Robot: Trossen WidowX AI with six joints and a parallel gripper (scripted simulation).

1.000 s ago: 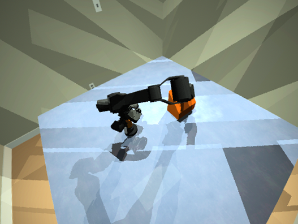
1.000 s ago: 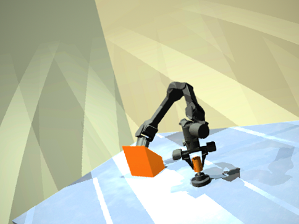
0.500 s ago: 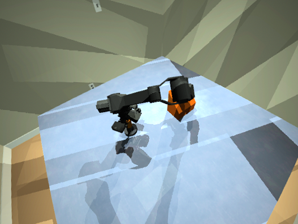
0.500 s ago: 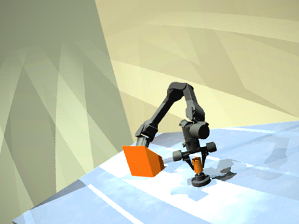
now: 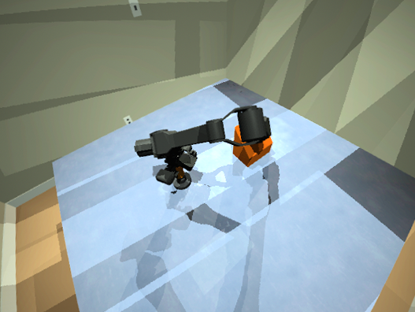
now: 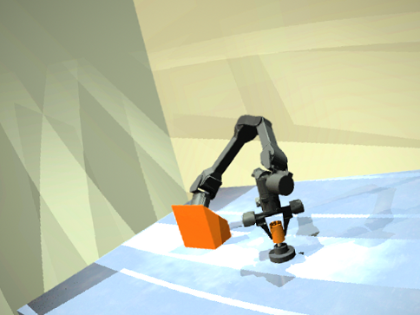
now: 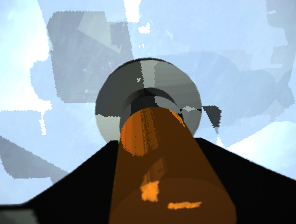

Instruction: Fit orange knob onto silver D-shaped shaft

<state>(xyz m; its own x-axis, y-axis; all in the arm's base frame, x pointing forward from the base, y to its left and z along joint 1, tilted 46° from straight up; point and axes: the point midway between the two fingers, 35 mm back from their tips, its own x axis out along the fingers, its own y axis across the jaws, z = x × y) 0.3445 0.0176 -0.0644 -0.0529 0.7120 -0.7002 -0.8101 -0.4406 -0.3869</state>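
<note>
The orange knob is 30 mm above my gripper tip. From my gripper tip the other things lie so: round pedestal: 40 mm below.
</note>
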